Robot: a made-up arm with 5 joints. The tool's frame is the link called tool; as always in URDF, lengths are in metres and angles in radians. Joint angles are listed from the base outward. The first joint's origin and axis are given. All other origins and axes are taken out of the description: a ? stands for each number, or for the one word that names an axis. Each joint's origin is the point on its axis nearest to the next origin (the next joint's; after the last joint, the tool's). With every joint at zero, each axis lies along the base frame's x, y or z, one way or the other. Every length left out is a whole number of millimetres.
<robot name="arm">
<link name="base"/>
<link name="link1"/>
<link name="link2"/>
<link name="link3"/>
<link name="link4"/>
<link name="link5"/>
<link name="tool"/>
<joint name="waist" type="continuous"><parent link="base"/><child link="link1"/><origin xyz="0 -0.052 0.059"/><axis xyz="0 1 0"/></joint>
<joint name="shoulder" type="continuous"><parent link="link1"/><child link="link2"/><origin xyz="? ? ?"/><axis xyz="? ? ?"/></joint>
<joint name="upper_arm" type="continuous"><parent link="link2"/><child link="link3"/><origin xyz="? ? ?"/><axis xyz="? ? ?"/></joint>
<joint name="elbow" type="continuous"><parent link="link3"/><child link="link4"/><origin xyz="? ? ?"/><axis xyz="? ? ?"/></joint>
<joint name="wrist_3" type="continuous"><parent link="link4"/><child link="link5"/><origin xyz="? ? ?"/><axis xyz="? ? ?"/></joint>
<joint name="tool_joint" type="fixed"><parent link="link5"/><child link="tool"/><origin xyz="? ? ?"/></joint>
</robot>
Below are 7 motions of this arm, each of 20 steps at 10 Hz.
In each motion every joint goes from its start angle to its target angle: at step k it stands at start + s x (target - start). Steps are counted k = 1, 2, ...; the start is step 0. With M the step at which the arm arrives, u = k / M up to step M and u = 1 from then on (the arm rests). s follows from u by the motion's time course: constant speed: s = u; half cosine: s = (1 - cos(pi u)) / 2; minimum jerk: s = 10 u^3 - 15 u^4 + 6 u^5.
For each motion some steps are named. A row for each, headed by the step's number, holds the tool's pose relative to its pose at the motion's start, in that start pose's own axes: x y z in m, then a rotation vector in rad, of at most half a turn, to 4 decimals.
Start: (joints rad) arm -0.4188 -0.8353 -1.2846 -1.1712 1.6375
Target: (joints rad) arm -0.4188 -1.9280 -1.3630 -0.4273 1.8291
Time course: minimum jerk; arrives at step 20
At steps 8, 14, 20:
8: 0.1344 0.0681 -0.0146 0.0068 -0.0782 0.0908
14: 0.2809 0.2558 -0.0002 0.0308 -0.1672 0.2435
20: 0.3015 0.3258 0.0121 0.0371 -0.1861 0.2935

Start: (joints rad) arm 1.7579 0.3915 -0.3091 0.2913 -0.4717
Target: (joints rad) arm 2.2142 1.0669 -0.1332 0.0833 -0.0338
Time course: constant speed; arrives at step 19
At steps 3, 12, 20:
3: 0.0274 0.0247 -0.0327 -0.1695 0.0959 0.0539
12: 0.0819 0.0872 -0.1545 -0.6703 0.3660 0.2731
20: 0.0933 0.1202 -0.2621 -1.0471 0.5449 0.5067

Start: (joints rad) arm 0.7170 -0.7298 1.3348 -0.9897 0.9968
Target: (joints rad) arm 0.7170 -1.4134 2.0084 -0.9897 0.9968
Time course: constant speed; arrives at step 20
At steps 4, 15, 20:
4: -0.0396 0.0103 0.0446 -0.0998 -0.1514 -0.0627
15: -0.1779 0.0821 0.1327 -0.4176 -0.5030 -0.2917
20: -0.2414 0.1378 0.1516 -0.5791 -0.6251 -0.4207

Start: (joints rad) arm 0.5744 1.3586 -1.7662 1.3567 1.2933
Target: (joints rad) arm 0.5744 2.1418 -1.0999 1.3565 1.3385
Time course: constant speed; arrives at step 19
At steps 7, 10, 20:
7: 0.1157 0.0247 0.0866 0.2261 -0.1068 -0.2696
10: 0.1648 0.0182 0.1275 0.3161 -0.1716 -0.3822
20: 0.2838 -0.0556 0.2566 0.5511 -0.4315 -0.7016

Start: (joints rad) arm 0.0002 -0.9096 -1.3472 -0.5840 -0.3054
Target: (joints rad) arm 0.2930 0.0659 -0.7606 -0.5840 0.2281
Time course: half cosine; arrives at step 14
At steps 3, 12, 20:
3: -0.0342 0.0354 0.0053 -0.1194 -0.0920 0.0336
12: -0.2087 0.2917 -0.1306 -1.2644 -0.7189 -0.0124
20: -0.2110 0.3037 -0.1457 -1.3410 -0.7475 -0.0309

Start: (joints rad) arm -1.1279 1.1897 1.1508 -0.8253 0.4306
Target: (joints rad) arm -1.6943 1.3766 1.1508 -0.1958 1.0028
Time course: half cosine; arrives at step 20
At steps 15, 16, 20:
15: -0.0436 0.0678 -0.1325 -0.3908 -0.0331 -0.6701
16: -0.0458 0.0724 -0.1395 -0.4178 -0.0224 -0.7110
20: -0.0500 0.0814 -0.1524 -0.4691 0.0018 -0.7870

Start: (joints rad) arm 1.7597 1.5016 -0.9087 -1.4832 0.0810
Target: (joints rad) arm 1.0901 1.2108 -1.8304 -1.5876 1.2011
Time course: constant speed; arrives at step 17
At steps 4, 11, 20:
4: 0.0230 -0.2075 -0.1175 0.1128 0.0674 0.0367
11: 0.0587 -0.4378 -0.4641 0.3078 0.1528 0.1593
20: 0.0739 -0.4519 -0.8197 0.4733 0.1678 0.3049

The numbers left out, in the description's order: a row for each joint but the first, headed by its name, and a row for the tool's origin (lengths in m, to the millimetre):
shoulder: xyz -0.019 0 0.327, axis -1 0 0
upper_arm: xyz 0 -0.022 0.023, axis 0 0 1
elbow: xyz 0.391 -0.115 0, axis 0 -1 0
wrist_3: xyz -0.101 0 0.119, axis -1 0 0
tool: xyz 0 0.101 -0.039

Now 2 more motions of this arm.
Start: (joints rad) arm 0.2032 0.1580 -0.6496 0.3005 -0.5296
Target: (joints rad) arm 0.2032 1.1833 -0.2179 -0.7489 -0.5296
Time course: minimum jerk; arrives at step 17
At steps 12, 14, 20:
12: 0.0198 0.3050 -0.0572 -0.8194 0.4955 -0.0260
14: 0.0136 0.3317 -0.0942 -0.9553 0.5310 -0.0873
20: 0.0114 0.3396 -0.1090 -1.0051 0.5411 -0.1134

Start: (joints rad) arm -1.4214 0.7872 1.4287 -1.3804 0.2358
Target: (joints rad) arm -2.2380 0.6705 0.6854 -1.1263 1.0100
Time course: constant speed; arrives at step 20
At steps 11, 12, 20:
11: -0.0985 -0.0228 -0.1755 0.2007 -0.0726 -0.5449
12: -0.1082 -0.0138 -0.1943 0.2172 -0.0709 -0.5989
20: -0.1600 0.1245 -0.3360 0.3534 0.0022 -1.0366

